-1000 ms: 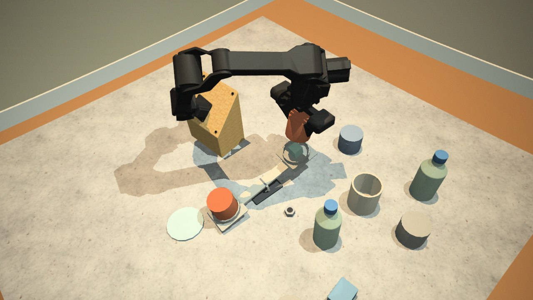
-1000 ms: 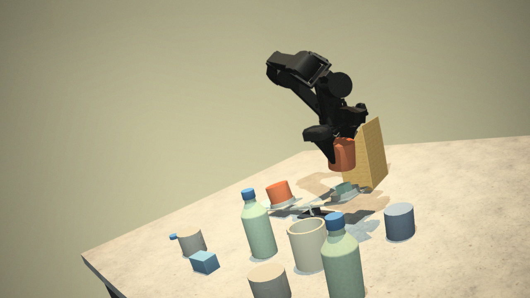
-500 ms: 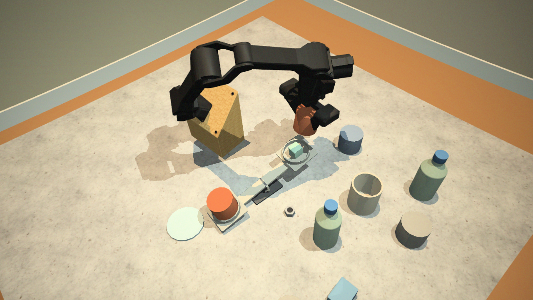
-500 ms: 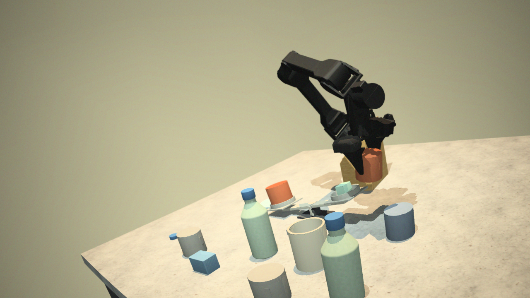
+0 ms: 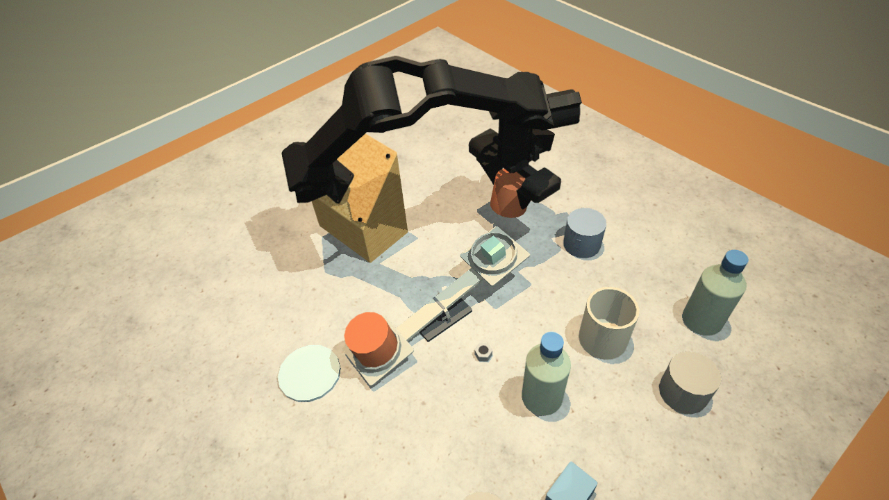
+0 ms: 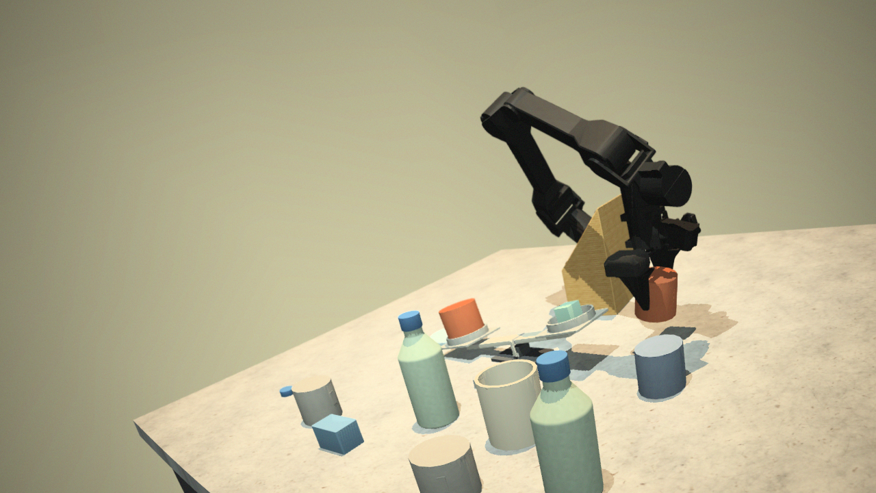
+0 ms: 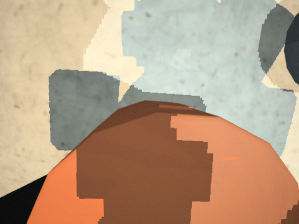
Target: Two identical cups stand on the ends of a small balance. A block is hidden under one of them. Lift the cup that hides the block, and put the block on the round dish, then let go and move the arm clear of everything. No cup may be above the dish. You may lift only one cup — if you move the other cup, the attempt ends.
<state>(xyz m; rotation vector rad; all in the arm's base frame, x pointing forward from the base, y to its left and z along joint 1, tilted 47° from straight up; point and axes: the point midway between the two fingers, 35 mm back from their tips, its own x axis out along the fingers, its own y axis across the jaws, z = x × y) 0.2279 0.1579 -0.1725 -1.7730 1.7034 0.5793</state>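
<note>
My gripper tip is now 130 mm to the left of the pale green block, 70 mm short of it and 10 mm below it. From my gripper tip the other things lie so: beige cup: 290 mm ahead, 90 mm to the right, 30 mm below; nut: 250 mm to the right, 170 mm ahead, 70 mm below; blue-grey cylinder: 140 mm ahead, 40 mm to the left, 40 mm below.
</note>
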